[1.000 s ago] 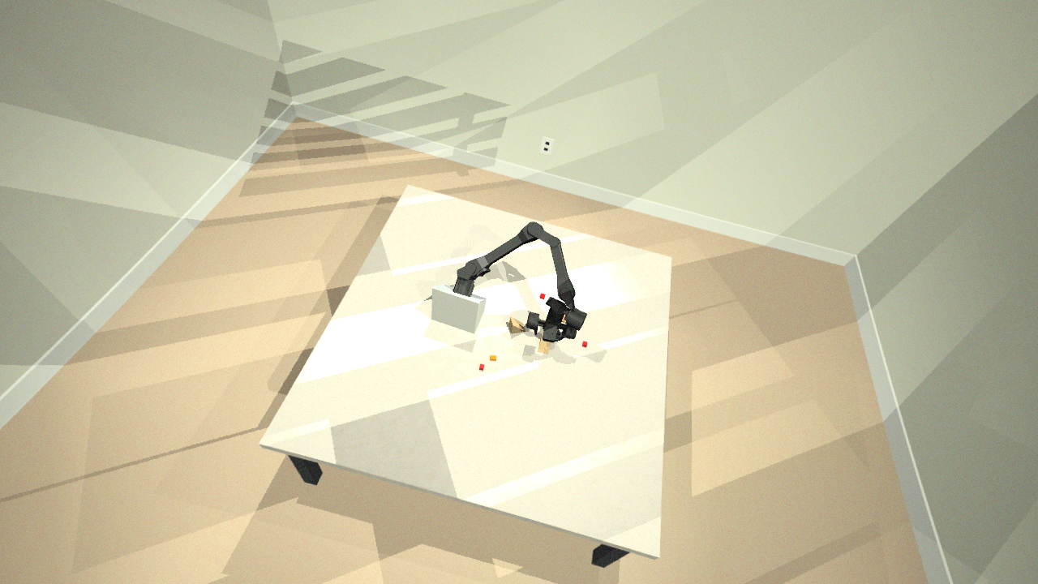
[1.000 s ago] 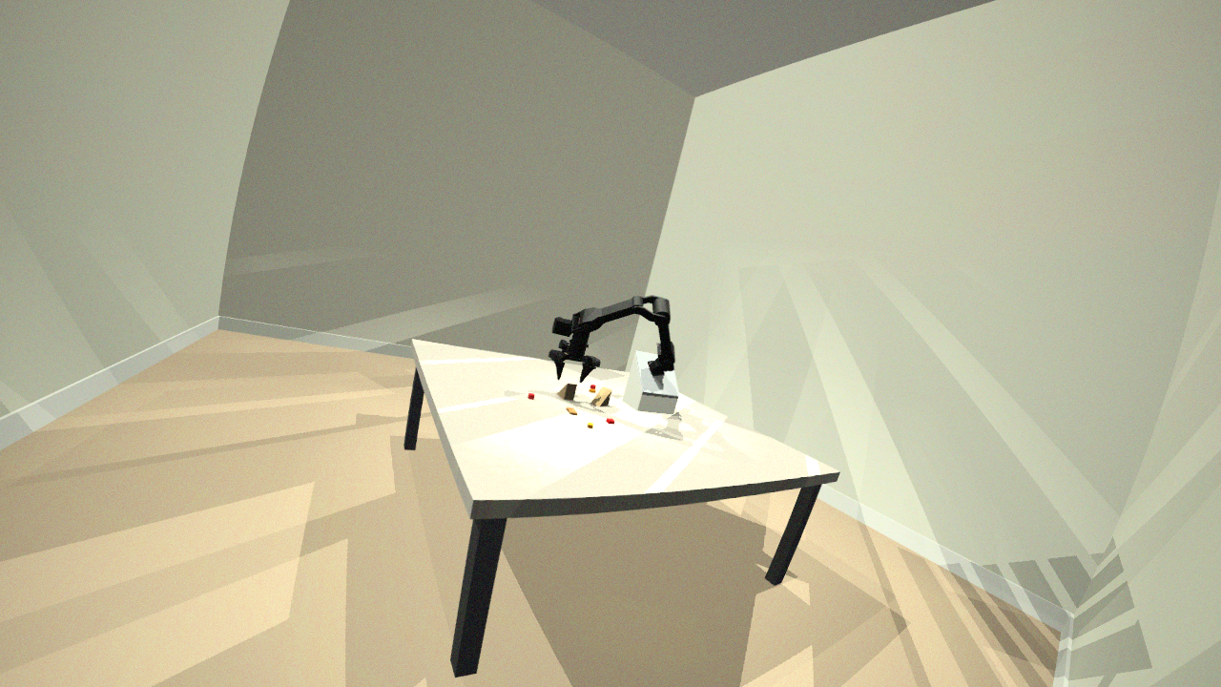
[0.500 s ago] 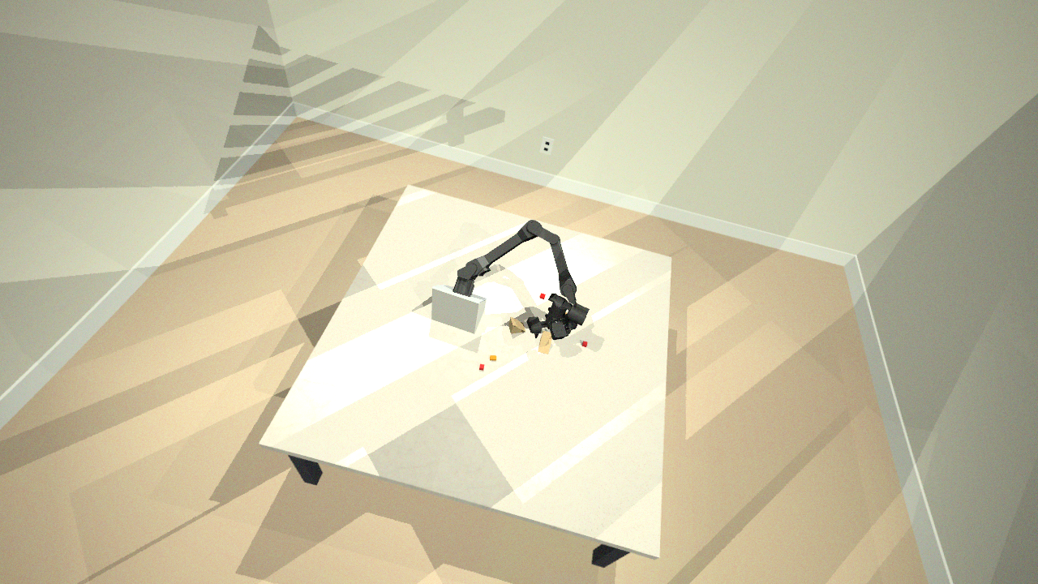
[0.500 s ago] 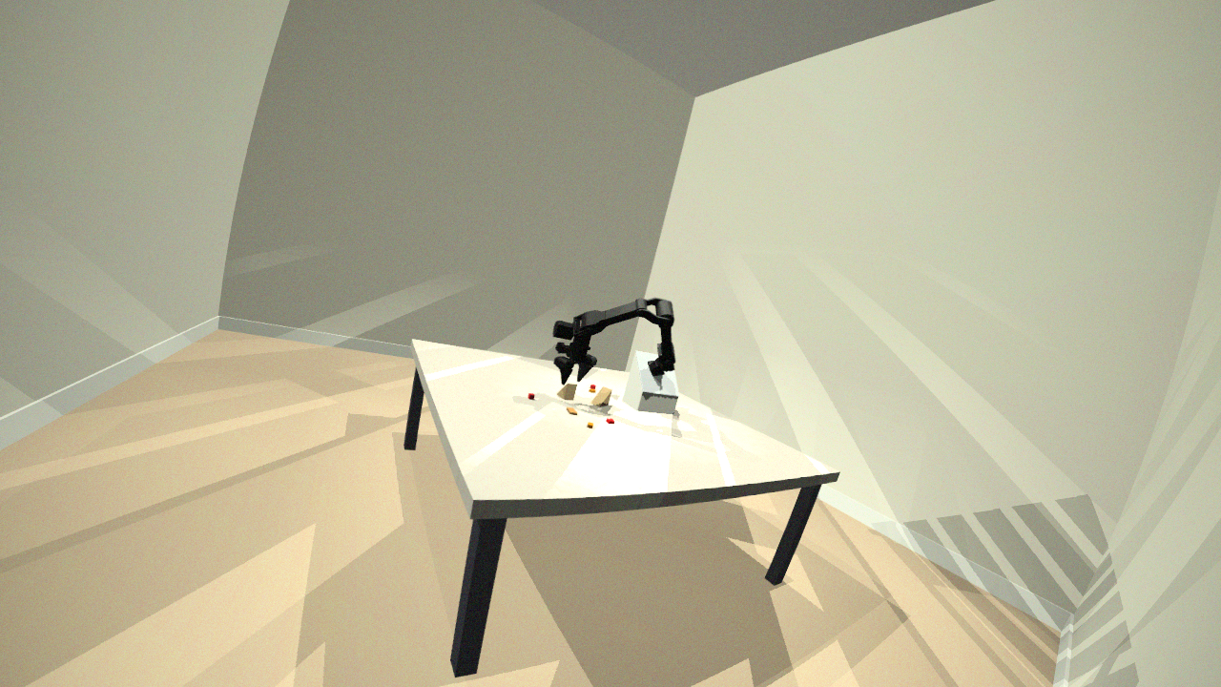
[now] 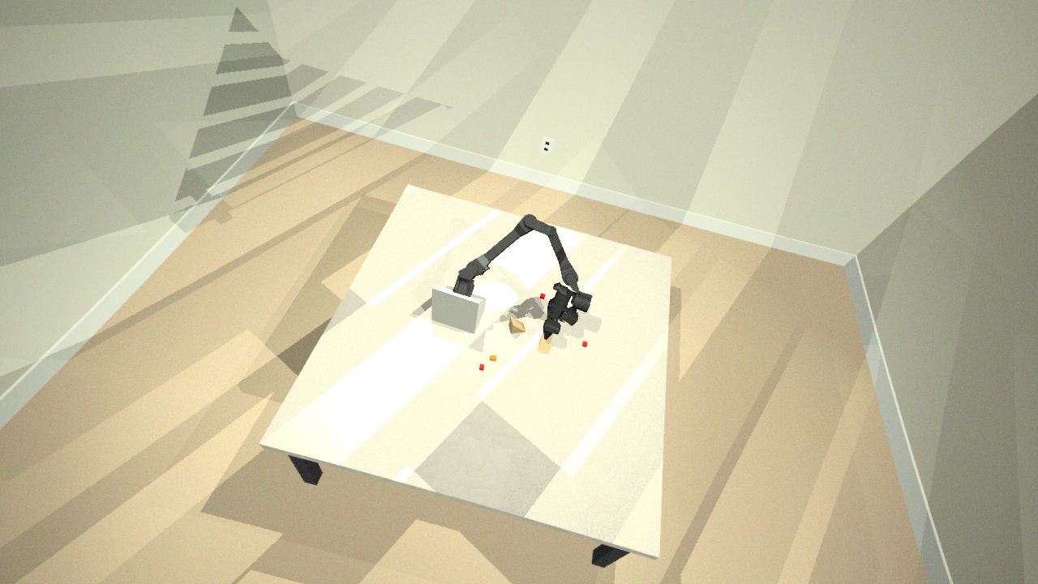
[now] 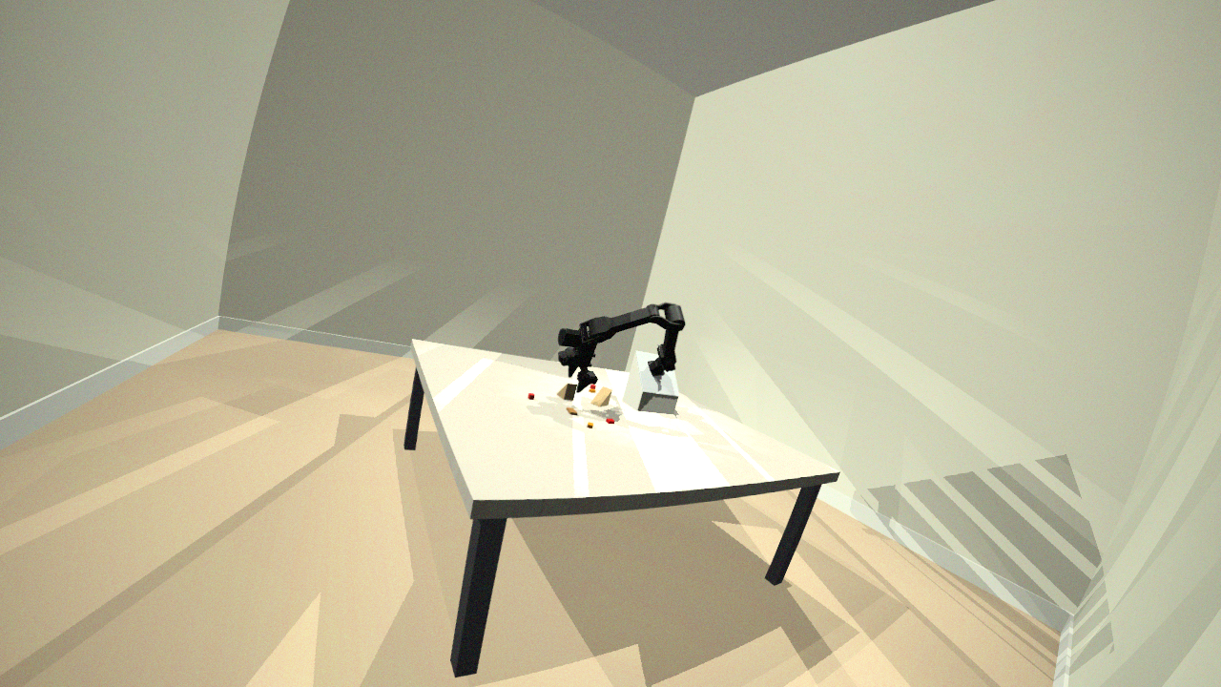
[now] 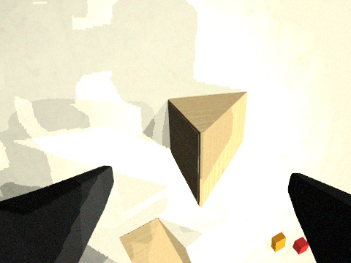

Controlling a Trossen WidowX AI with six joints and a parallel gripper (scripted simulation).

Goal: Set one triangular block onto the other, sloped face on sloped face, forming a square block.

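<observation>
Now: the triangular block 40 mm below my gripper tip and 10 mm to the right of it.
</observation>
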